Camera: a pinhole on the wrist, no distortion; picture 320 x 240 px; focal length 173.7 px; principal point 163.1 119.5 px. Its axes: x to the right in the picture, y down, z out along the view. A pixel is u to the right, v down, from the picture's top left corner.
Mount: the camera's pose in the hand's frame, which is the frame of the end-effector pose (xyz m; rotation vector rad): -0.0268 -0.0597 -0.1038 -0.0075 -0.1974 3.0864
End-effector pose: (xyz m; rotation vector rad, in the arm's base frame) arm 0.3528 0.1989 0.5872 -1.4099 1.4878 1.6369
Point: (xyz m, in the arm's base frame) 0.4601 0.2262 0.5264
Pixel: 94 201
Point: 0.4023 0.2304 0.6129
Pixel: 198 70
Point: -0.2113 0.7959 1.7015
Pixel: outside the picture
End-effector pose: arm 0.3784 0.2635 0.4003 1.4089 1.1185 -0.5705
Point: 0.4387 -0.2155 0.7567
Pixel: 310 27
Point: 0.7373 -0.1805 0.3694
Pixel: 145 9
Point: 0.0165 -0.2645 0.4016
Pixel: 247 208
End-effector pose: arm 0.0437 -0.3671 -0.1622 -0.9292 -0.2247 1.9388
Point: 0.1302 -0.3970 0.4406
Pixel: 274 204
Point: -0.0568 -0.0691 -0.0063
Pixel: 54 147
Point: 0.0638 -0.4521 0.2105
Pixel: 282 152
